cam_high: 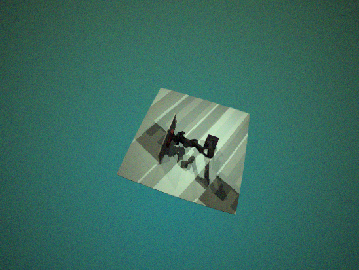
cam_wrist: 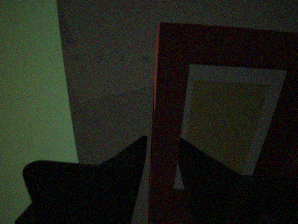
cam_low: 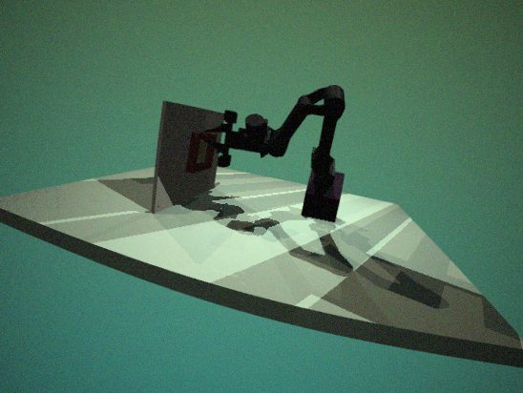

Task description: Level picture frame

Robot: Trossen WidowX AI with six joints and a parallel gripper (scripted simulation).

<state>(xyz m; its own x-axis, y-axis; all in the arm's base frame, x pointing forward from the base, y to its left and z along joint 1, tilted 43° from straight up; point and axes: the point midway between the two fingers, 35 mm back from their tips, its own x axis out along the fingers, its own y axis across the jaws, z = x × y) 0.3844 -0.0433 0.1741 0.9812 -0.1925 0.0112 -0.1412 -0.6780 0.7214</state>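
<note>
Right now my gripper tip is 6 cm above the red picture frame and 1 cm short of it. The rest, counted from my gripper tip: grey wall panel 7 cm below, 2 cm ahead, 1 cm to the left.
</note>
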